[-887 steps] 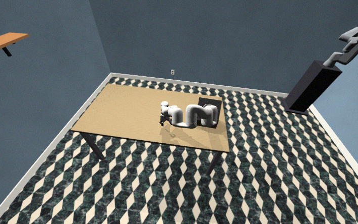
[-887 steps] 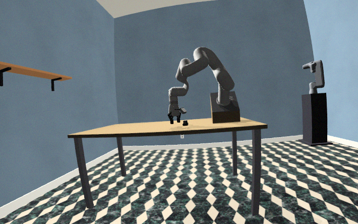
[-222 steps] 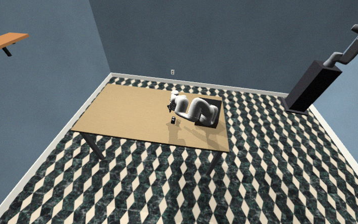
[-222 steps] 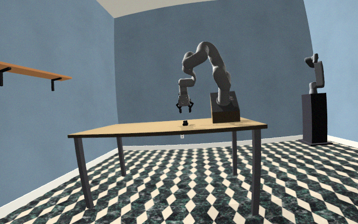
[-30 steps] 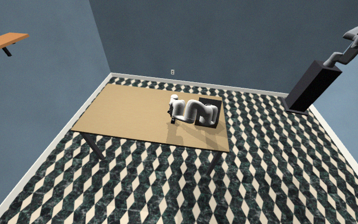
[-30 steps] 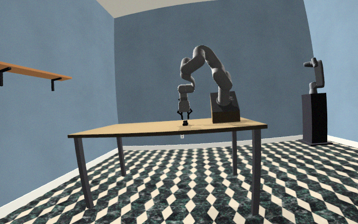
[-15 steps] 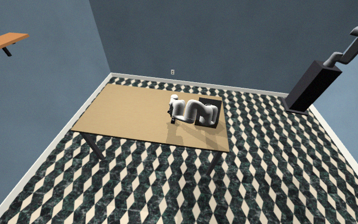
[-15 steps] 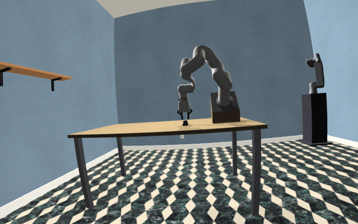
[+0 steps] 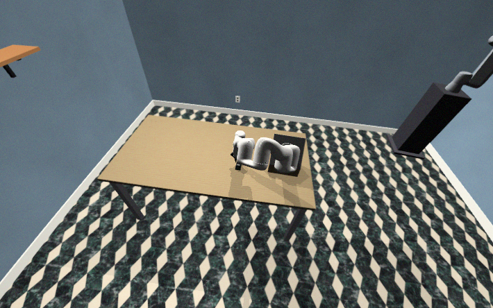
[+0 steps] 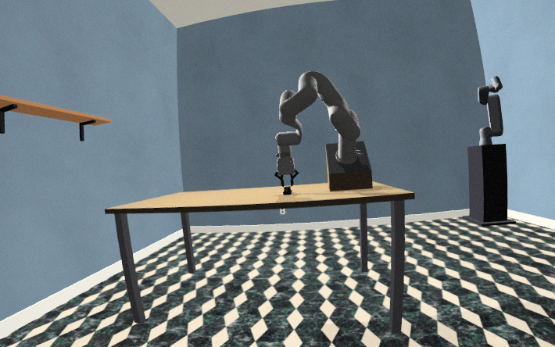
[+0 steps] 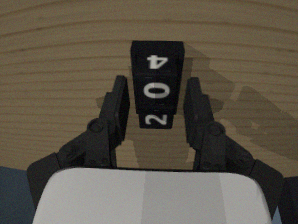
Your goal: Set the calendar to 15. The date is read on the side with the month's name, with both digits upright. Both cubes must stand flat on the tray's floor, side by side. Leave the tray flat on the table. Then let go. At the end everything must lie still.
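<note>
Now: hand 3 cm above the black digit cube. Also, from my hand: black cube: 3 cm to the left, 3 cm below.
</note>
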